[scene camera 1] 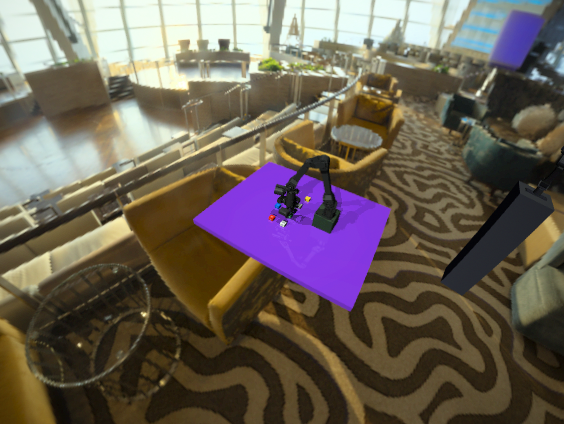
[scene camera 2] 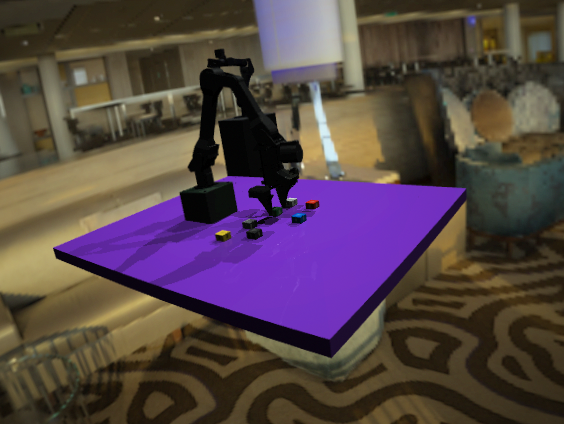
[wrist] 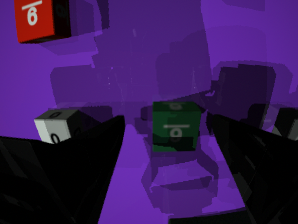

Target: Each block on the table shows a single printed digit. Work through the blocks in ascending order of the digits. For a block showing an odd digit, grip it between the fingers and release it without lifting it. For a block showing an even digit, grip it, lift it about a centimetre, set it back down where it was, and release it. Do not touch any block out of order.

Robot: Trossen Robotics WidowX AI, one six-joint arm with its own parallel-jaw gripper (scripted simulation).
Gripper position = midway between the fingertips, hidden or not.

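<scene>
Gripper [scene camera 2: 277,211] open, holding nothing. Wrist view: gripper again [wrist: 169,120], plus a green block [wrist: 175,124].
</scene>
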